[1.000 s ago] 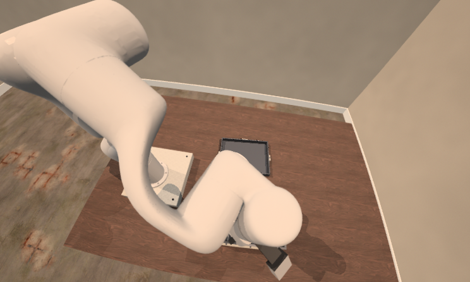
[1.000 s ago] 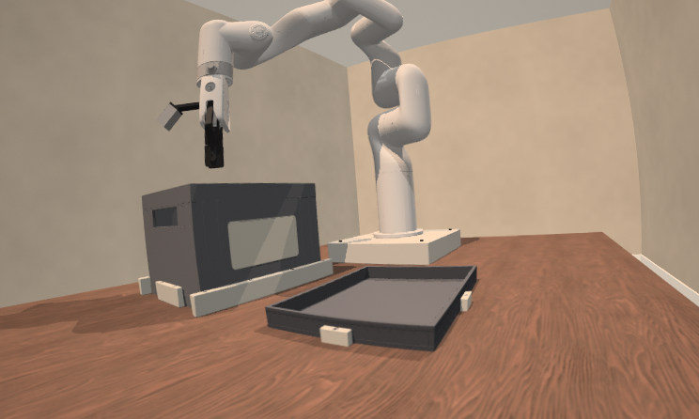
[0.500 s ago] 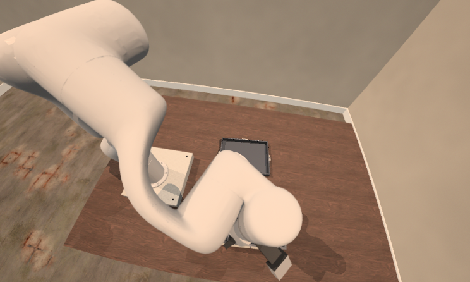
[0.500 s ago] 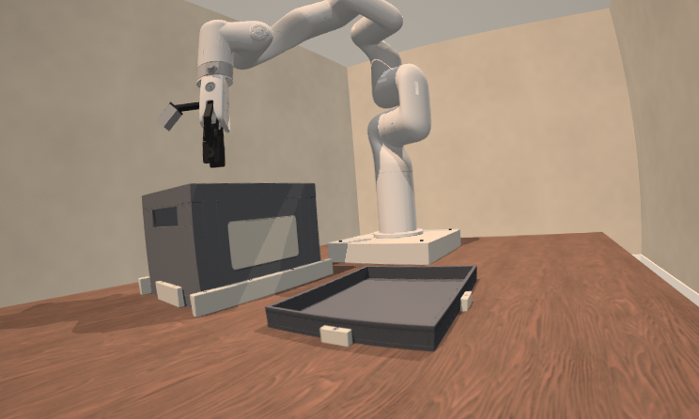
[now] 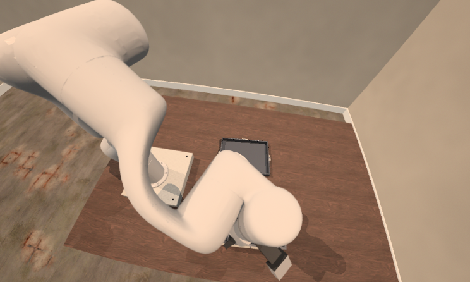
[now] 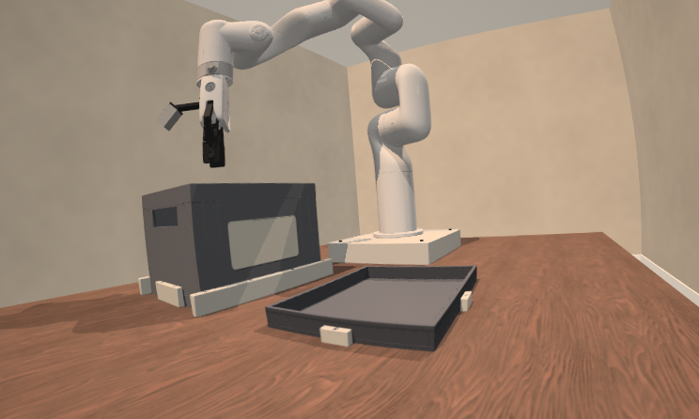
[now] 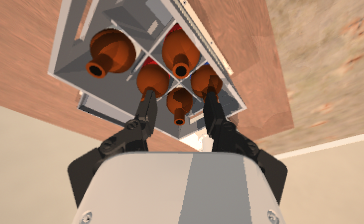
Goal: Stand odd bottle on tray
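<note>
Now: the dark grey crate 10 mm ahead of my hand, 40 mm to the left of it and 160 mm below it. Round my hand: dark tray (60 mm ahead, 340 mm to the left, 230 mm below); then brown bottle (20 mm ahead, 90 mm to the left, 150 mm below).
</note>
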